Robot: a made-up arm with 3 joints. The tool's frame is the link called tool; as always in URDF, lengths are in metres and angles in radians. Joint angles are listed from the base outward. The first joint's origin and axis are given. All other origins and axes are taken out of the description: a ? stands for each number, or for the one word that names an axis. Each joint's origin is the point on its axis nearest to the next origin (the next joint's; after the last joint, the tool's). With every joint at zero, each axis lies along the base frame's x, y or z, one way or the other. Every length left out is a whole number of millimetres.
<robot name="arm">
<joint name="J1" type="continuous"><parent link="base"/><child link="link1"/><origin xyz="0.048 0 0.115" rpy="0 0 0"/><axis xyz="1 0 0"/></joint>
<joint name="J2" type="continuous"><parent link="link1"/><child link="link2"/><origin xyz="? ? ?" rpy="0 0 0"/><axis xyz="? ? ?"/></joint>
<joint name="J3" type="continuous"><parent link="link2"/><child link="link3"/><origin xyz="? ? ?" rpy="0 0 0"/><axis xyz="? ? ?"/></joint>
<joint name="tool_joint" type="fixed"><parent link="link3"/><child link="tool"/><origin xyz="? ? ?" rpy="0 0 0"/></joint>
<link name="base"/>
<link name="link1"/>
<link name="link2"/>
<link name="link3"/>
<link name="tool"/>
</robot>
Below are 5 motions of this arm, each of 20 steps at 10 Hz.
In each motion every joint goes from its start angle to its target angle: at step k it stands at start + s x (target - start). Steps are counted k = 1, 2, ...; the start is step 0. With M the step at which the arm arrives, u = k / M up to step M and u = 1 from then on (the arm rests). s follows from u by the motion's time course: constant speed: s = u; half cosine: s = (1 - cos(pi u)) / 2; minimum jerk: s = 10 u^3 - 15 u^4 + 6 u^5.
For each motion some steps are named. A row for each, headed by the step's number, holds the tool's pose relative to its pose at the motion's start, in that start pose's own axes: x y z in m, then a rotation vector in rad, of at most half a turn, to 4 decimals.
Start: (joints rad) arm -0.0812 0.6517 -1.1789
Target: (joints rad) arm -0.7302 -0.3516 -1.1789
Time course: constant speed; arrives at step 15
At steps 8, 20:
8: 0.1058 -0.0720 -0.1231 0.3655 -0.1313 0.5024
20: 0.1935 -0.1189 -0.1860 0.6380 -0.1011 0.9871

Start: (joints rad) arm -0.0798 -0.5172 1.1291
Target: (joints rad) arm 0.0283 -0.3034 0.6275
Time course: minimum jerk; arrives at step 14
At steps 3, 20:
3: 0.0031 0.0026 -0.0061 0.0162 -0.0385 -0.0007
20: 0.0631 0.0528 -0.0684 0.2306 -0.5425 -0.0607

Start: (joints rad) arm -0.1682 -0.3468 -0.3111
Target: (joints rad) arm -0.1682 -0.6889 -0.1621
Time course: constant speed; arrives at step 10
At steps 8, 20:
8: 0.0206 -0.0050 0.0097 0.0681 0.1185 0.2652
20: 0.0265 -0.0060 0.0122 0.0803 0.1475 0.3329

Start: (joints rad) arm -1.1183 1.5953 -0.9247
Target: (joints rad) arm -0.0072 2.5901 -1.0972
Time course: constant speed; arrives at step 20
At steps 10, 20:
10: -0.1181 -0.0383 0.3381 -0.4831 0.4560 -0.1495
20: -0.0058 -0.0518 0.6954 -1.0427 0.8443 0.0162

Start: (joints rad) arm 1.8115 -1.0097 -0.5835
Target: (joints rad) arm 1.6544 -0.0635 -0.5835
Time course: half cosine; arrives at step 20
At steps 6, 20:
6: -0.0309 -0.0113 0.0202 -0.1240 0.0256 -0.1518
20: -0.1356 -0.0158 0.1043 -0.6372 0.0834 -0.7107

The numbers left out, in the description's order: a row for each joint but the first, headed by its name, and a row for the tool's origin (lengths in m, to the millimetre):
J2: xyz 0 0.074 -0.389, axis 0 0 -1
J3: xyz 0.104 -0.111 0, axis 0 1 0
tool: xyz -0.157 0 -0.086

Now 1 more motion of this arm.
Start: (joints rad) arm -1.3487 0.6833 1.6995
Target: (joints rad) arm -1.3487 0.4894 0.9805
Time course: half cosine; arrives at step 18
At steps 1, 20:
1: 0.0005 0.0001 -0.0007 -0.0015 -0.0055 -0.0002
20: 0.0926 -0.0085 -0.0599 -0.1929 -0.7167 0.0453

